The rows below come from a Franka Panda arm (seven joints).
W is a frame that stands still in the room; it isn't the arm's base.
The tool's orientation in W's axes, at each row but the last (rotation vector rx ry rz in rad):
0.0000, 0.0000, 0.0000
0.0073, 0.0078, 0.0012
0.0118, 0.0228, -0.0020
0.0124, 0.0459, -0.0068
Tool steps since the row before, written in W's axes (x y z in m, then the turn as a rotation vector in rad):
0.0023, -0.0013, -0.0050, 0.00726, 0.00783, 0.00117
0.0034, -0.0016, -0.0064, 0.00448, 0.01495, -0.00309
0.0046, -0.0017, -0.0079, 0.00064, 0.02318, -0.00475
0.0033, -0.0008, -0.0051, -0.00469, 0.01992, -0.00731
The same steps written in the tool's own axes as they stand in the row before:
0.0023, -0.0013, -0.0050, 0.00726, 0.00783, 0.00117
0.0034, -0.0017, -0.0064, 0.00452, 0.01492, -0.00316
0.0048, -0.0018, -0.0078, 0.00070, 0.02312, -0.00501
0.0035, -0.0008, -0.0049, -0.00448, 0.01980, -0.00777

